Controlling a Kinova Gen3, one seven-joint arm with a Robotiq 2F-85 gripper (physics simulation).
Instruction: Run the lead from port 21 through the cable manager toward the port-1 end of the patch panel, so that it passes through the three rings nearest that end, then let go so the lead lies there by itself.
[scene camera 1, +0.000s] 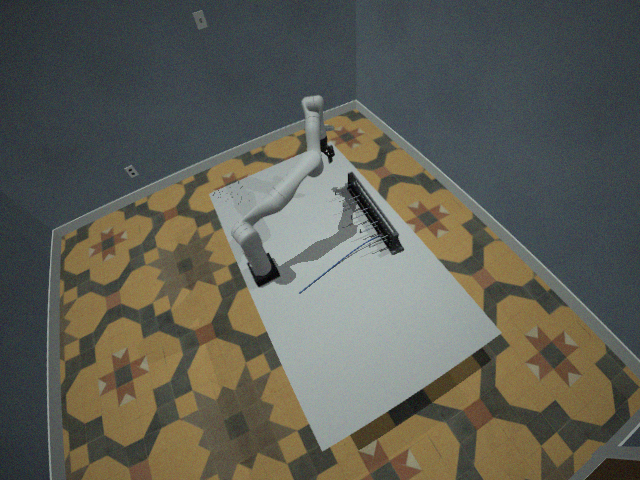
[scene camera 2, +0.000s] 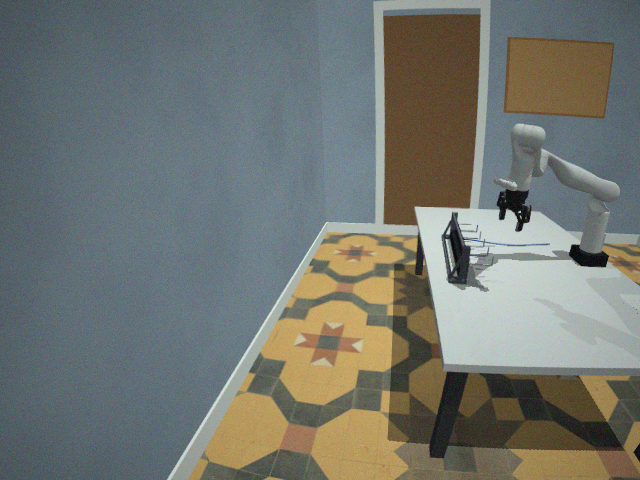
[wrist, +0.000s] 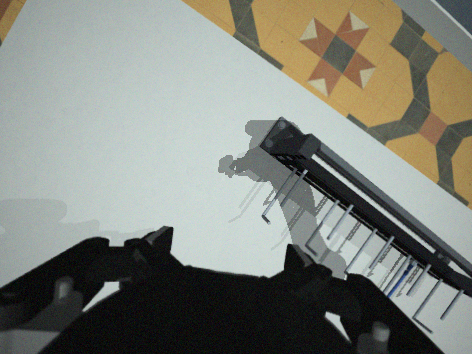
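The black patch panel (scene camera 1: 373, 210) (scene camera 2: 457, 249) (wrist: 360, 196) stands on the white table. Thin grey rings of the cable manager (wrist: 322, 223) stick out from its front. The blue lead (scene camera 1: 330, 268) (scene camera 2: 516, 244) (wrist: 400, 281) comes out near the panel end closer to scene camera 1 and runs out across the table toward the arm's base side. Whether it passes through any ring is too small to tell. My gripper (scene camera 1: 330, 156) (scene camera 2: 511, 223) (wrist: 228, 247) is open and empty, raised above the table near the panel's other end, away from the lead. Port numbers are not readable.
The arm's base (scene camera 1: 264, 269) (scene camera 2: 588, 255) stands at the table edge opposite the panel. The white table (scene camera 1: 392, 330) (scene camera 2: 522, 320) (wrist: 100, 100) has a long edge close behind the panel. Shadows of the arm fall across the rings.
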